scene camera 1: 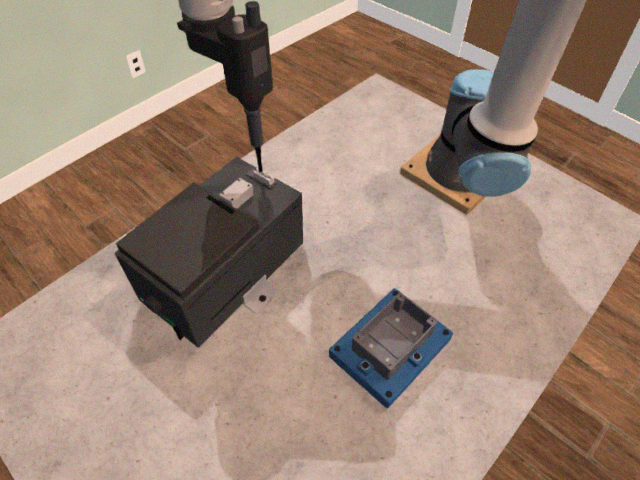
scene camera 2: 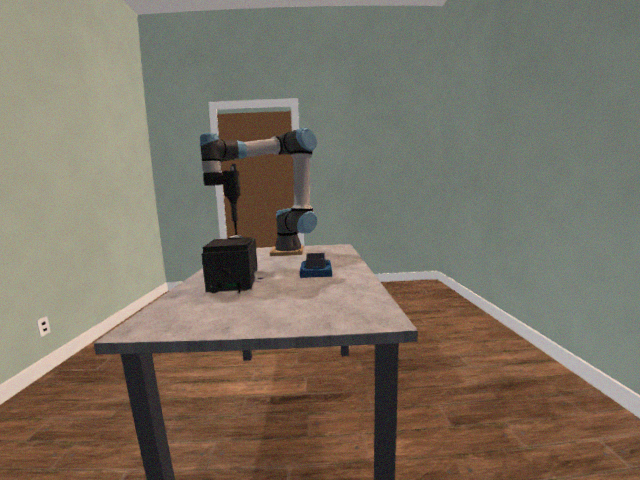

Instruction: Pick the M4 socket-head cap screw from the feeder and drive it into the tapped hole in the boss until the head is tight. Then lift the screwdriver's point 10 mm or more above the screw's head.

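Observation:
The black screw feeder [scene camera 1: 266, 232] [scene camera 2: 227, 266] stands on the left of the table. A small light pick-up rail [scene camera 1: 264, 178] sits on its top at the far end. My screwdriver [scene camera 1: 260, 170] [scene camera 2: 236, 234] points straight down, its bit tip at the rail; whether it touches a screw there cannot be told. The M4 screw cannot be made out in either view. A grey open housing [scene camera 1: 379, 357] [scene camera 2: 315, 259] with corner bosses sits on a blue fixture plate [scene camera 1: 388, 384] [scene camera 2: 316, 272], right of the feeder. Which boss has the tapped hole cannot be told.
A light grey block [scene camera 1: 236, 192] stands on the feeder's top beside the rail. A pale tab [scene camera 1: 254, 300] with a dark spot is at the feeder's side. The arm's base stands on a wooden plate [scene camera 1: 439, 190] [scene camera 2: 279, 252] at the table's far end.

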